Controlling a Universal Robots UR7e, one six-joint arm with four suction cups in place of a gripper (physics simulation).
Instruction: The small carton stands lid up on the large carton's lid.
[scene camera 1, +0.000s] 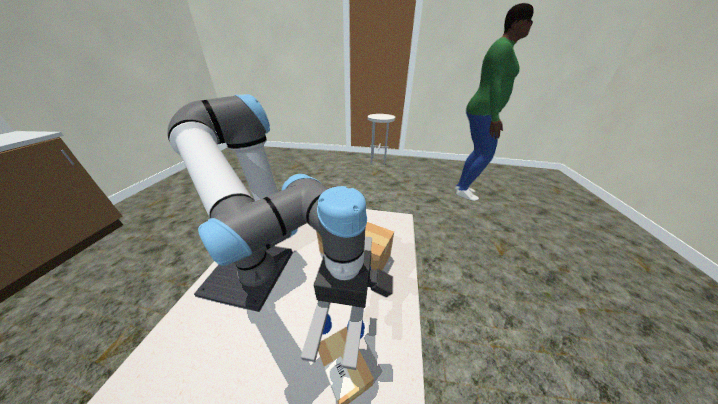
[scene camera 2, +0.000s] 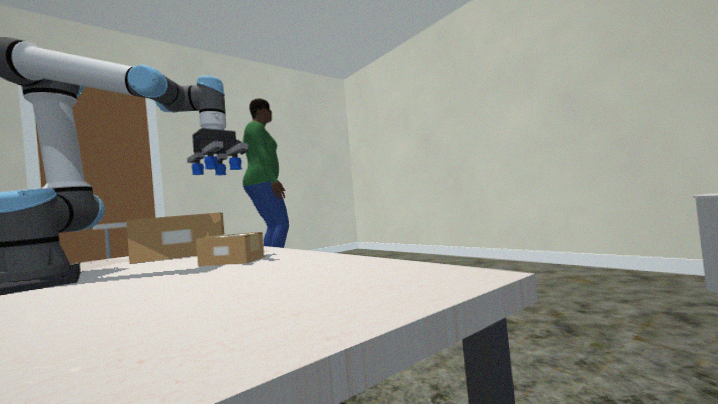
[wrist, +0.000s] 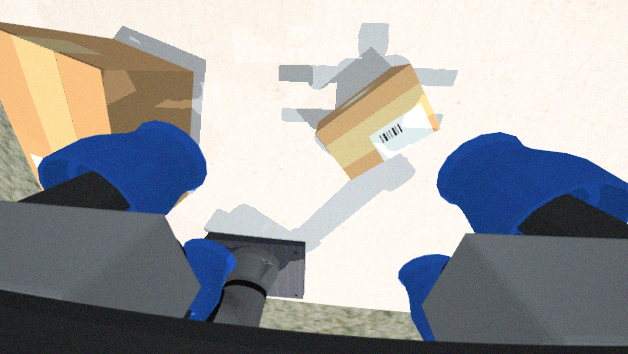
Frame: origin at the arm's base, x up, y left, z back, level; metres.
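Seen in the pictures: end effector, tool point: (scene camera 2: 216, 171) (wrist: 316, 225); arm's base, origin of the base link: (scene camera 1: 258, 270) (scene camera 2: 31, 275) (wrist: 255, 263).
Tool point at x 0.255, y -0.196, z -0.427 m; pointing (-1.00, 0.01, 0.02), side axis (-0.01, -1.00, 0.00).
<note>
Offsets run from my tool point to a thing's top centre. Level surfaces: height alone.
The small carton @[dz -0.001, dx -0.199, dy -0.076 m] (scene camera 1: 333, 347) (scene camera 2: 231, 252) (wrist: 355, 135) stands on the table, with tape and a barcode label on its upward lid. The large carton @[dz +0.035, dx -0.123, dy +0.366 m] (scene camera 1: 380, 247) (scene camera 2: 150, 243) (wrist: 62, 95) stands apart from it, farther back in scene camera 1, with a taped lid on top. In that view the arm hides part of it; in the wrist view a blue cup covers part. My suction gripper (scene camera 1: 342, 326) (scene camera 2: 215, 166) (wrist: 320, 200) is open: its four blue cups point down and hold nothing. It hangs well above the small carton, level in scene camera 2.
The table @[dx -0.277 m] (scene camera 1: 200, 351) (scene camera 2: 311, 316) (wrist: 525, 75) carries both cartons and the arm's dark base plate (scene camera 1: 223, 292) (wrist: 295, 285). A person in green (scene camera 1: 497, 80) (scene camera 2: 260, 155) stands beyond the table. A stool (scene camera 1: 381, 118) stands by the door; a brown cabinet (scene camera 1: 50, 200) is at left.
</note>
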